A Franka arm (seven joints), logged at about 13 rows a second.
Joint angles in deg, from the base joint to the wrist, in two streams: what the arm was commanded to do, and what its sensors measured. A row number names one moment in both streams.
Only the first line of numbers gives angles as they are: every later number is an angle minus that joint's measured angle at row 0.
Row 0, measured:
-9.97, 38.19, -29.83, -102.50, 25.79, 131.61, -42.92
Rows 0 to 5, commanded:
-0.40, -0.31, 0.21, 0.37, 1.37, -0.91, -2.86
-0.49, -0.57, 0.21, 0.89, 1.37, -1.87, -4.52
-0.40, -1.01, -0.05, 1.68, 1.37, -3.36, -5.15
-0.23, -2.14, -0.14, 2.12, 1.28, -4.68, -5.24
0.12, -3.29, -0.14, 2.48, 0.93, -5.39, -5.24
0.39, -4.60, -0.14, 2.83, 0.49, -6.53, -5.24
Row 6, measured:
0.12, -1.21, -0.01, 2.36, 0.01, -3.39, -4.09
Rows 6 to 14, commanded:
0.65, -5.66, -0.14, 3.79, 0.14, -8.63, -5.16
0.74, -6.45, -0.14, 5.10, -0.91, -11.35, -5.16
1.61, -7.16, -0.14, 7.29, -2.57, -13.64, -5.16
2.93, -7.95, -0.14, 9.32, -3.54, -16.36, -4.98
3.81, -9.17, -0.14, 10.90, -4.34, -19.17, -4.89
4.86, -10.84, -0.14, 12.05, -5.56, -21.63, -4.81
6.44, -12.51, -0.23, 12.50, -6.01, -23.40, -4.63
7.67, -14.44, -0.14, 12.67, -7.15, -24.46, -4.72
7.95, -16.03, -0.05, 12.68, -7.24, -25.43, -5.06
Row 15, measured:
7.00, -12.43, 0.05, 13.14, -5.66, -23.02, -5.09
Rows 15 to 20, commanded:
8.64, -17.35, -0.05, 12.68, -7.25, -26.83, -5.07
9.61, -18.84, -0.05, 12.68, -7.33, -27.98, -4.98
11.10, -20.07, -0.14, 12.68, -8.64, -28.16, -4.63
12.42, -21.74, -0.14, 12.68, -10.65, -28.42, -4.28
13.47, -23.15, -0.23, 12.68, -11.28, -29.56, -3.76
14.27, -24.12, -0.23, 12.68, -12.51, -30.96, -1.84
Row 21, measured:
12.33, -20.91, 0.05, 13.51, -9.73, -28.56, -4.66
